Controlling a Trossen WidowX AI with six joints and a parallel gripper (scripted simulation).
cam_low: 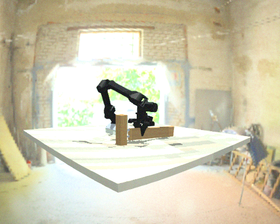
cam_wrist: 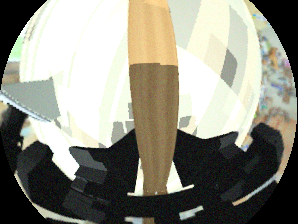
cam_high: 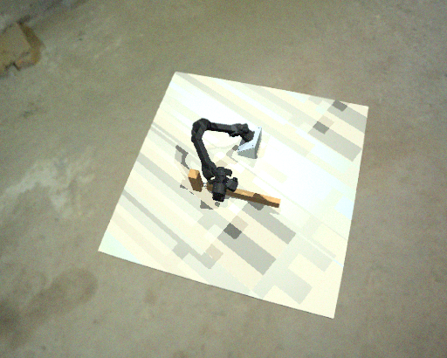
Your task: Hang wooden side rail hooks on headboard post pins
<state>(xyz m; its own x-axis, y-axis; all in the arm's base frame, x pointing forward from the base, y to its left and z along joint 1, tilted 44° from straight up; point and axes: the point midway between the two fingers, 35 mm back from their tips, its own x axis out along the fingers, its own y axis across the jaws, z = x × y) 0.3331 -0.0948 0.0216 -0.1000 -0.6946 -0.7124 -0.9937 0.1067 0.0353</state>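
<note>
Right now my gripper tip is 1 cm past the wooden headboard post, 15 cm to the left of it and 4 cm below it.
</note>
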